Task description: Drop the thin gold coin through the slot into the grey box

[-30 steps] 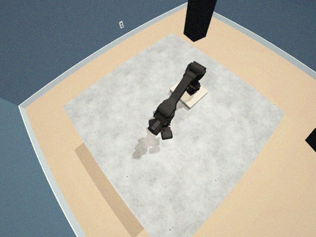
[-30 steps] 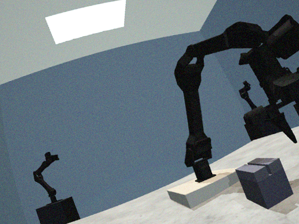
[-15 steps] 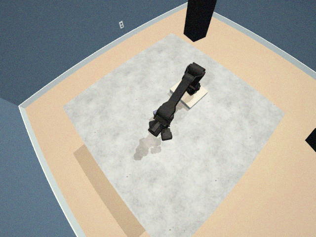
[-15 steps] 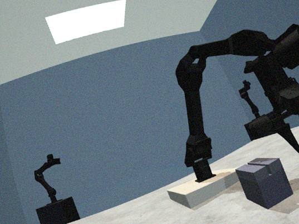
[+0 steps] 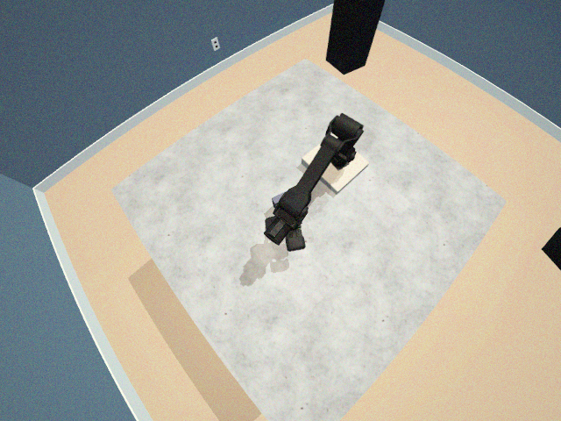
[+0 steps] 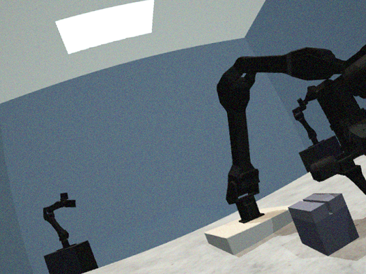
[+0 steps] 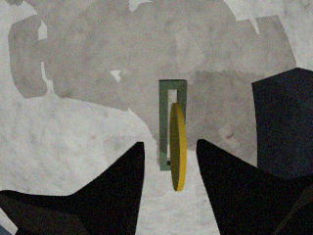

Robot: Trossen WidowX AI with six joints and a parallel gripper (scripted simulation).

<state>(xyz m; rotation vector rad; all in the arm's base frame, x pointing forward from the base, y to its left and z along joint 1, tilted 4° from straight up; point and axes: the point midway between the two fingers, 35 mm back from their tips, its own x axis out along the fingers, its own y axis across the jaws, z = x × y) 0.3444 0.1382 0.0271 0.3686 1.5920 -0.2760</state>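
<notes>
Right now the gold coin is right at my gripper tip.
</notes>
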